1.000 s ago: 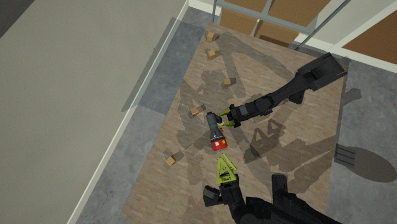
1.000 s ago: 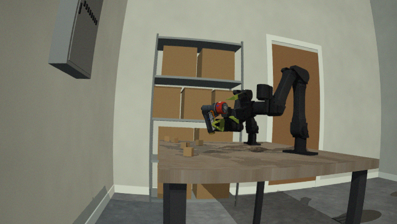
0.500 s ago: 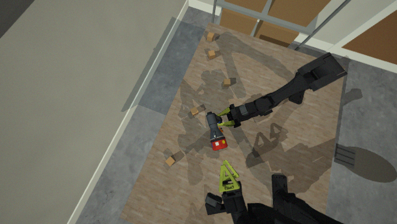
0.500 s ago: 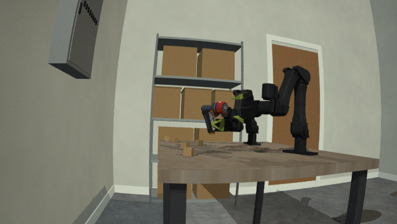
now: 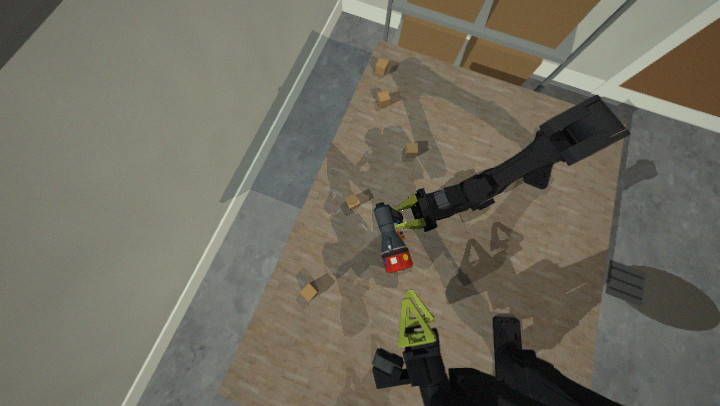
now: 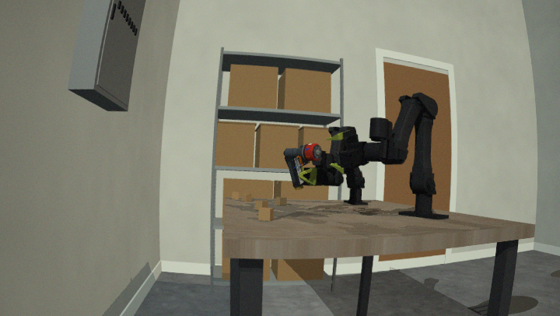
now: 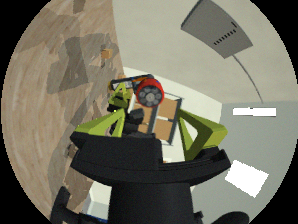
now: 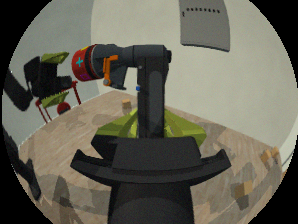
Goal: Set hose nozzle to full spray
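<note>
The red spray ring is 40 mm ahead of my left hand and 60 mm to the right of it.
</note>
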